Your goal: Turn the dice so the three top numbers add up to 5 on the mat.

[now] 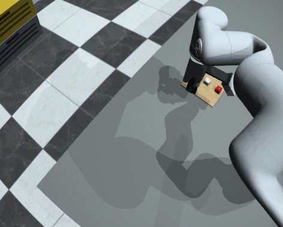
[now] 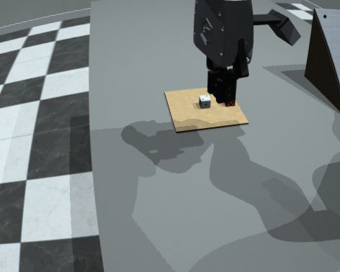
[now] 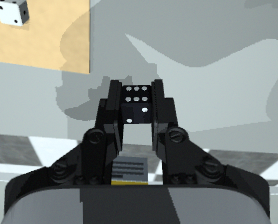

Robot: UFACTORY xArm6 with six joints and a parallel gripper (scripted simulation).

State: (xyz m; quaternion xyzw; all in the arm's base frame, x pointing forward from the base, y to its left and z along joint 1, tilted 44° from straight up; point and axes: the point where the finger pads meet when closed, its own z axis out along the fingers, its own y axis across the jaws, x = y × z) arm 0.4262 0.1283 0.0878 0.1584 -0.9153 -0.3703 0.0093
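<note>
My gripper is now 12 cm to the left of the white die and 11 cm above it. The rest, counted from my hand: red die: 13 cm to the right, 11 cm below, 5 cm behind; then tan mat: 12 cm to the right, 12 cm below; then black die: 1 cm below.
</note>
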